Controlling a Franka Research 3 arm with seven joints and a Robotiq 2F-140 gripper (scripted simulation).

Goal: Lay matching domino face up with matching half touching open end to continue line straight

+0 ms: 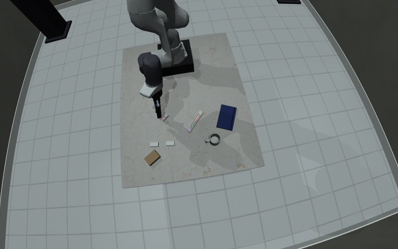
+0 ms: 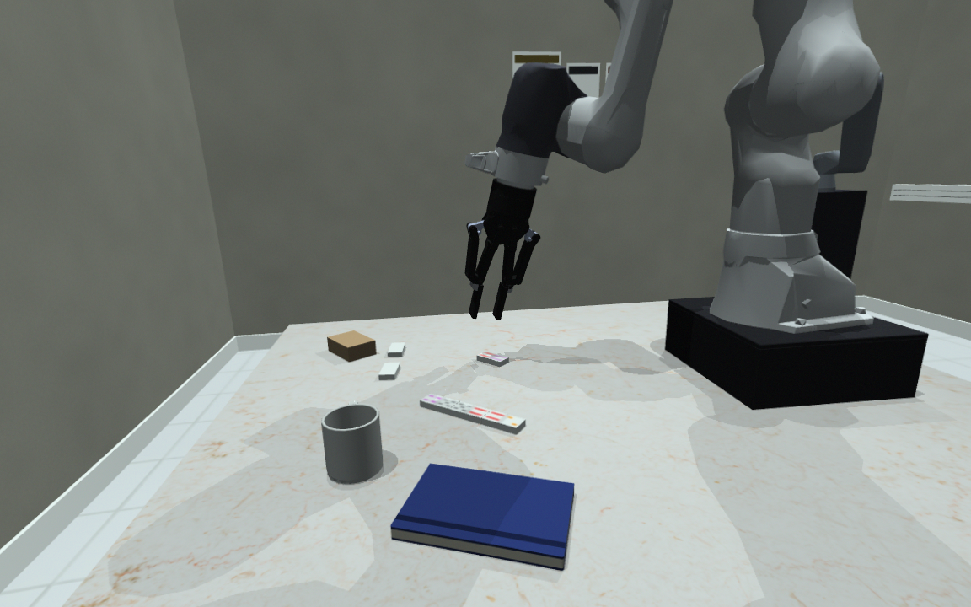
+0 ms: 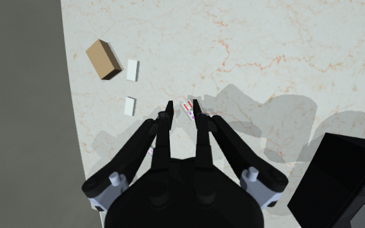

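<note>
Right now my hand is 20 mm to the right of the white domino and 110 mm above it. The rest, counted from my hand: grey mug (200 mm ahead, 330 mm to the left, 80 mm below); then blue book (50 mm ahead, 430 mm to the left, 110 mm below); then brown block (270 mm ahead, 80 mm to the right, 100 mm below).
</note>
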